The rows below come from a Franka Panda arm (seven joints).
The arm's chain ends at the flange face. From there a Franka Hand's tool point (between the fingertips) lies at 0.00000 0.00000 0.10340 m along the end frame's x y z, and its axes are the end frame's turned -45 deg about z.
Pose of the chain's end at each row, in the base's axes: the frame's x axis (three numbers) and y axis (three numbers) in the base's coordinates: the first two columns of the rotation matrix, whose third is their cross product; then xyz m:
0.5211 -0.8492 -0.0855 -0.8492 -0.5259 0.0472 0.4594 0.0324 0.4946
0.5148 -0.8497 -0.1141 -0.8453 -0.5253 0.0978 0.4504 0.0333 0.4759
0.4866 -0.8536 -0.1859 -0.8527 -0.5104 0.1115 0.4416 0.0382 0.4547
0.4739 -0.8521 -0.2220 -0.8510 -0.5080 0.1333 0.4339 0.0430 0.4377
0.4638 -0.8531 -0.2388 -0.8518 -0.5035 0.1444 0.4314 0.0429 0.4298
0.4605 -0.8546 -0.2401 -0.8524 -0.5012 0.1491 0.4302 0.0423 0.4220
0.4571 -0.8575 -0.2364 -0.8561 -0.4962 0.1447 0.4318 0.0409 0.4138
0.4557 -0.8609 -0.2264 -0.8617 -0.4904 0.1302 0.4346 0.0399 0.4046
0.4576 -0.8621 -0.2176 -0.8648 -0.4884 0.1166 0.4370 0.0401 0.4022
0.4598 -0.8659 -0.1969 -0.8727 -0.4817 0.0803 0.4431 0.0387 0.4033
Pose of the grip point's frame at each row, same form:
0.9689 -0.2286 -0.0938 -0.2320 -0.9723 -0.0271 0.4506 0.0374 0.3917
0.9617 -0.2294 -0.1498 -0.2337 -0.9723 -0.0115 0.4356 0.0381 0.3737
0.9470 -0.2427 -0.2103 -0.2589 -0.9645 -0.0526 0.4219 0.0490 0.3538
0.9368 -0.2433 -0.2512 -0.2666 -0.9617 -0.0627 0.4105 0.0560 0.3378
0.9303 -0.2472 -0.2710 -0.2744 -0.9593 -0.0668 0.4062 0.0570 0.3305
0.9284 -0.2499 -0.2752 -0.2771 -0.9587 -0.0643 0.4046 0.0564 0.3228
0.9286 -0.2555 -0.2695 -0.2821 -0.9572 -0.0648 0.4068 0.0550 0.3144
0.9315 -0.2620 -0.2522 -0.2871 -0.9555 -0.0680 0.4115 0.0539 0.3048
0.9351 -0.2642 -0.2363 -0.2879 -0.9549 -0.0714 0.4156 0.0540 0.3020
0.9422 -0.2717 -0.1960 -0.2920 -0.9529 -0.0824 0.4261 0.0526 0.3023

